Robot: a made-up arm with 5 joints.
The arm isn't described. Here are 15 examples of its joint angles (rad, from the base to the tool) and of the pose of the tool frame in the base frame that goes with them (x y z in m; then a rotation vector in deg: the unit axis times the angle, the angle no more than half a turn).
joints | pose
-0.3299 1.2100 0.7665 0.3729 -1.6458 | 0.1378 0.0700 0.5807 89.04 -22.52 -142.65
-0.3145 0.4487 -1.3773 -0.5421 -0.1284 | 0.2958 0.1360 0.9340 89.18 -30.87 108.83
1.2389 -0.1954 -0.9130 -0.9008 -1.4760 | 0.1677 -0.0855 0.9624 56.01 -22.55 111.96
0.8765 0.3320 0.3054 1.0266 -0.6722 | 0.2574 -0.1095 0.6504 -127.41 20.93 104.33
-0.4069 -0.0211 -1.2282 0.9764 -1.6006 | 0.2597 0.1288 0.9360 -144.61 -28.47 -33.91
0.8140 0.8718 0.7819 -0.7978 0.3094 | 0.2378 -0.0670 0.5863 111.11 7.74 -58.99
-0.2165 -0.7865 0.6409 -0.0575 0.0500 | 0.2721 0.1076 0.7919 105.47 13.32 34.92
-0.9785 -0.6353 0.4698 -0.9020 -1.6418 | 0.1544 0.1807 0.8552 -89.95 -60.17 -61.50
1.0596 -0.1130 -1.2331 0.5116 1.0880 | 0.2217 -0.1274 0.9518 20.57 -47.52 -29.69
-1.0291 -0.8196 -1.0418 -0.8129 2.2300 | 0.0374 -0.0109 0.9592 63.46 -118.88 7.82
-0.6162 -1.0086 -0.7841 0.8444 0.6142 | 0.0938 0.0789 0.9384 74.17 -13.45 75.40
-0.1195 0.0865 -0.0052 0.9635 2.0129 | 0.3111 0.0729 0.7135 -8.14 75.28 8.44
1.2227 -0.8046 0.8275 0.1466 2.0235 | 0.1876 -0.1566 0.7365 11.40 25.01 -68.05
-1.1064 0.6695 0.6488 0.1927 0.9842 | 0.1074 0.1577 0.5936 -5.07 103.74 9.52
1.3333 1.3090 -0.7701 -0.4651 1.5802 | 0.2058 -0.2944 0.6099 30.29 2.75 -71.67
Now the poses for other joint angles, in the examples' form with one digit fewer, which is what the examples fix.
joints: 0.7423 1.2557 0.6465 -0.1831 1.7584
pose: 0.175 -0.016 0.561 52.0 104.8 -34.5
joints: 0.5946 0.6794 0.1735 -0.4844 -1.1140
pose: 0.339 -0.101 0.652 169.1 -50.8 -10.2
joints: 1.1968 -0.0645 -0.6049 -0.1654 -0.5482
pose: 0.225 -0.189 0.911 83.3 -72.7 33.1
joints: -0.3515 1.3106 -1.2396 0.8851 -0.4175
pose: 0.372 0.172 0.637 121.1 53.4 -36.3
